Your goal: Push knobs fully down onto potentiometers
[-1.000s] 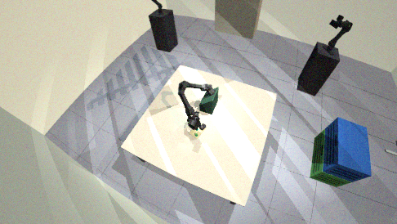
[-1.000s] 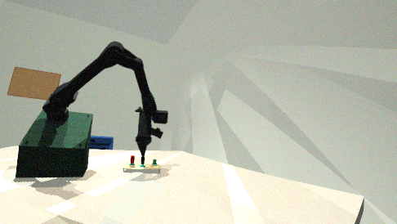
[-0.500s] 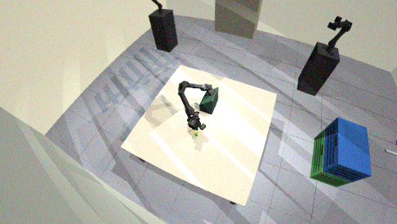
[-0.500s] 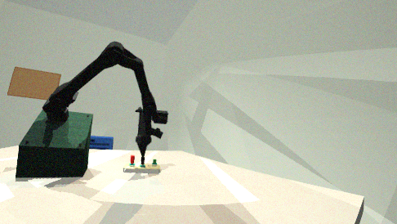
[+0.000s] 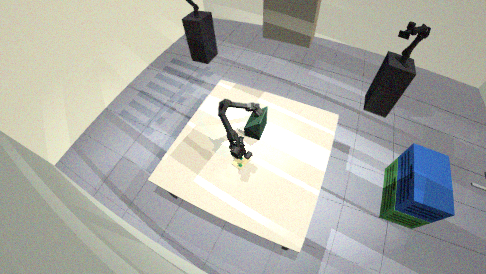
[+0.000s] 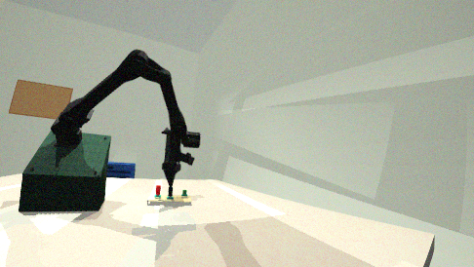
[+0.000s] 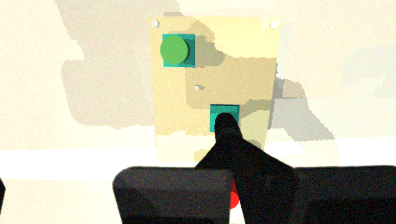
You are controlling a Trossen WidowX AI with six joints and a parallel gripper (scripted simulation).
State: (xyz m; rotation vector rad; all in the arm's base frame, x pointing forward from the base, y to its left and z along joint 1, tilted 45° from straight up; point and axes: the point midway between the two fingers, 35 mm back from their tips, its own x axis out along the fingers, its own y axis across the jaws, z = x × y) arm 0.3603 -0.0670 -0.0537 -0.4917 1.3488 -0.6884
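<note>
My gripper tip is now 20 mm above the black knob. The rest, counted from my gripper tip: red knob 50 mm behind, 10 mm to the left, 10 mm below.
</note>
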